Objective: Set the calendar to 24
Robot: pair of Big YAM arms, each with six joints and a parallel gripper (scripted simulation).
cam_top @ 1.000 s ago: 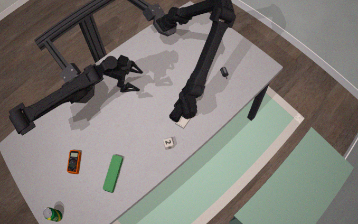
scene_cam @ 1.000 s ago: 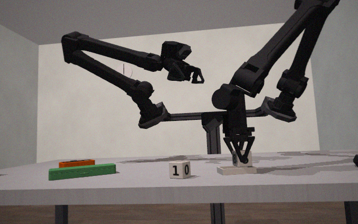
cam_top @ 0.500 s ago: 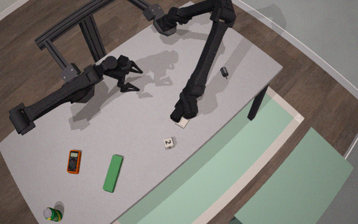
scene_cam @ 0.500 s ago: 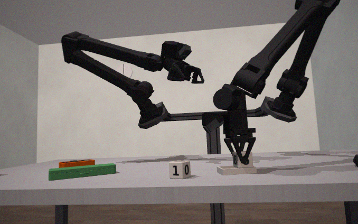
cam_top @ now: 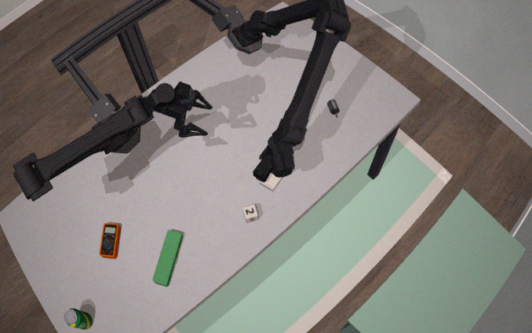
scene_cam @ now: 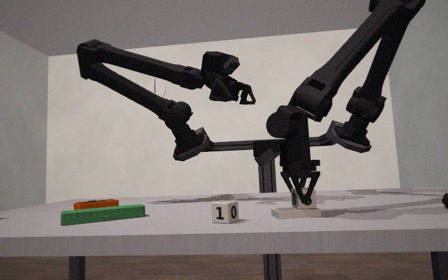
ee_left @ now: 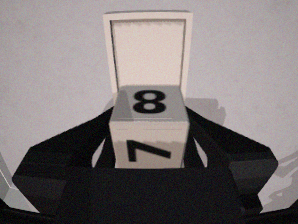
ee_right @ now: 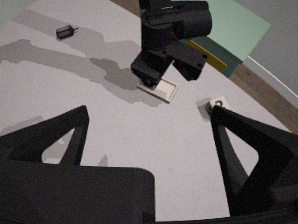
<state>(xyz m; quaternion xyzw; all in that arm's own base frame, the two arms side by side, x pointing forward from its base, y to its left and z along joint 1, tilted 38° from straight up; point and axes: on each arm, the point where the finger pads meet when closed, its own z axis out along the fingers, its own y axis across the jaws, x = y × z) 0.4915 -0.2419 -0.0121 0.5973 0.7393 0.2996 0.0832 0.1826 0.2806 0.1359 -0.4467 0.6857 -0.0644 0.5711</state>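
Now: the calendar tray 3 cm below my left hand and 2 cm to the right of it. From my left hand the other things lie so: green box 50 cm to the right, 4 cm behind, 3 cm below; then dark object 36 cm to the left, 3 cm behind, 2 cm below.
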